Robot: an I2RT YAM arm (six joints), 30 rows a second.
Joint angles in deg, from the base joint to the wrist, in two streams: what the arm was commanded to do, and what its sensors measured. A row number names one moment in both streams.
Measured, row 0: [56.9, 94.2, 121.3, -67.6, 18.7, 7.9]
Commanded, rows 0 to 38: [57.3, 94.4, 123.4, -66.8, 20.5, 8.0]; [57.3, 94.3, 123.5, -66.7, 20.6, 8.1]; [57.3, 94.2, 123.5, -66.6, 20.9, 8.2]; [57.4, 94.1, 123.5, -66.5, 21.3, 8.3]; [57.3, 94.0, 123.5, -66.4, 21.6, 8.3]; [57.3, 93.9, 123.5, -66.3, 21.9, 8.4]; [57.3, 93.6, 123.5, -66.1, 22.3, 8.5]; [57.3, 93.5, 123.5, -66.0, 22.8, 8.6]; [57.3, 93.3, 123.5, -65.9, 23.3, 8.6]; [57.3, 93.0, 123.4, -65.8, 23.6, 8.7]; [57.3, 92.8, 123.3, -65.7, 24.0, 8.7]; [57.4, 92.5, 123.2, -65.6, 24.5, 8.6]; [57.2, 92.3, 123.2, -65.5, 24.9, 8.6]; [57.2, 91.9, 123.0, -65.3, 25.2, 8.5]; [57.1, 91.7, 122.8, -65.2, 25.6, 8.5]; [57.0, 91.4, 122.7, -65.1, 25.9, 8.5]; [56.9, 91.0, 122.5, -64.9, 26.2, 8.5]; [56.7, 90.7, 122.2, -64.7, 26.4, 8.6]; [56.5, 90.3, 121.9, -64.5, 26.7, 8.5]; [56.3, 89.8, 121.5, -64.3, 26.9, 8.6]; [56.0, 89.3, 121.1, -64.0, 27.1, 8.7]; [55.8, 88.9, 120.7, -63.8, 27.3, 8.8]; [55.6, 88.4, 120.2, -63.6, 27.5, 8.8]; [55.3, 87.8, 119.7, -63.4, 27.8, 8.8]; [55.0, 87.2, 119.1, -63.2, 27.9, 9.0]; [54.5, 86.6, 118.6, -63.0, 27.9, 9.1]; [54.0, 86.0, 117.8, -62.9, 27.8, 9.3]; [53.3, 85.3, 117.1, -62.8, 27.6, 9.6]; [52.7, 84.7, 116.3, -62.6, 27.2, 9.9]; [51.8, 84.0, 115.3, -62.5, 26.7, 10.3]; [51.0, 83.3, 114.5, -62.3, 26.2, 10.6]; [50.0, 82.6, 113.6, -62.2, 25.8, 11.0]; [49.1, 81.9, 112.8, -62.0, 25.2, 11.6]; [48.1, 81.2, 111.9, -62.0, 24.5, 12.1]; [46.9, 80.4, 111.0, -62.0, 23.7, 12.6]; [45.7, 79.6, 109.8, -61.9, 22.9, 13.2]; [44.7, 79.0, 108.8, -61.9, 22.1, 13.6]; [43.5, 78.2, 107.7, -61.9, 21.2, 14.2]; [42.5, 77.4, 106.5, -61.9, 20.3, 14.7]
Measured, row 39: [44.4, 80.3, 108.0, -63.3, 22.3, 12.1]
